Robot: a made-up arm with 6 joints.
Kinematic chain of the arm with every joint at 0, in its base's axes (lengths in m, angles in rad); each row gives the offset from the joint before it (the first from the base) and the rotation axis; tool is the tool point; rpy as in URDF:
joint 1: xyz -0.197 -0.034 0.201 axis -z
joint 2: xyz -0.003 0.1 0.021 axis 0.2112 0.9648 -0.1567
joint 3: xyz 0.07 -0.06 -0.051 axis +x
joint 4: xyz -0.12 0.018 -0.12 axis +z
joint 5: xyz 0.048 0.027 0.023 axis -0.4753 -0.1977 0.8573
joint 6: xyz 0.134 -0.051 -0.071 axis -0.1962 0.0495 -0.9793
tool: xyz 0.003 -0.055 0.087 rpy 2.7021 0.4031 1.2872
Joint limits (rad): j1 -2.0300..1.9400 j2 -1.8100..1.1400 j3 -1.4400..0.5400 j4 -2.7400..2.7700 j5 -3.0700..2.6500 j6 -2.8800..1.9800
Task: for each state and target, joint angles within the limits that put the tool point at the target. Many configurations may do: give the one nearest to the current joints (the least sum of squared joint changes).
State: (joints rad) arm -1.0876 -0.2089 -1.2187 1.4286 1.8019 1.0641
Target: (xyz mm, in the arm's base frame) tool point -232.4 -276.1 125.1
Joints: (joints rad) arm -1.4659 0.2662 -1.3164 1.6261 1.9526 0.9089
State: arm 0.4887 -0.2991 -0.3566 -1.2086 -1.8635 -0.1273
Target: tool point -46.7 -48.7 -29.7
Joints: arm 0.4504 -0.7752 -0.1999 -1.3642 -2.2105 -0.1850
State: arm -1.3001 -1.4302 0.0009 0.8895 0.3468 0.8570
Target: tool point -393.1 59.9 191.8
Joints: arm -1.4409 -1.3189 0.2215 1.0323 0.4618 1.0500
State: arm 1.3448 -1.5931 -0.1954 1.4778 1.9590 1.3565
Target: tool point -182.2 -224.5 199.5
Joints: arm 0.9408 -1.8100 -0.2724 2.2535 2.6500 1.6318
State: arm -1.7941 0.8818 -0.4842 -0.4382 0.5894 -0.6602
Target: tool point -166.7 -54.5 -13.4
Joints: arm -1.9057 0.9378 0.0938 -0.3975 0.2420 -1.1613
